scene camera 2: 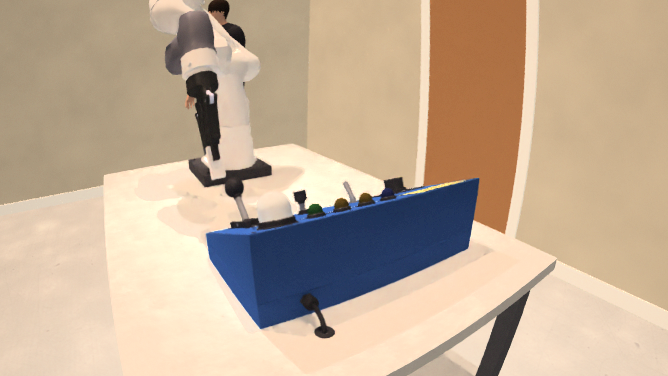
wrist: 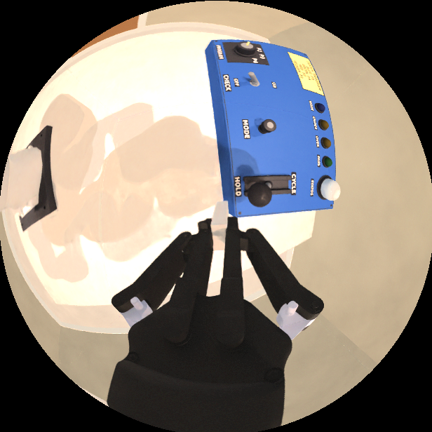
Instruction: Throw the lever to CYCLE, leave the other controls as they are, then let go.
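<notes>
The lever with its black ball knob [scene camera 2: 234, 187] [wrist: 259, 194] stands in its slot on the blue control box [scene camera 2: 360, 250] [wrist: 295, 100]. It leans toward the robot's side, the end marked HOLD; the CYCLE label [wrist: 293, 183] is at the slot's other end. My gripper [scene camera 2: 216, 170] [wrist: 222, 210] is shut and empty, its pale fingertips together. In the wrist view they are beside the box's HOLD-side corner, apart from the knob. In the scene view they hang on the robot's side of the lever.
The box also bears a mode knob [wrist: 268, 125], a check toggle [scene camera 2: 349, 192] [wrist: 253, 79], a program dial [wrist: 245, 48], a white dome [scene camera 2: 274, 207] [wrist: 330, 189] and several small coloured lamps. A black cable [scene camera 2: 319, 318] leaves the box's back. A person [scene camera 2: 233, 32] stands behind the robot.
</notes>
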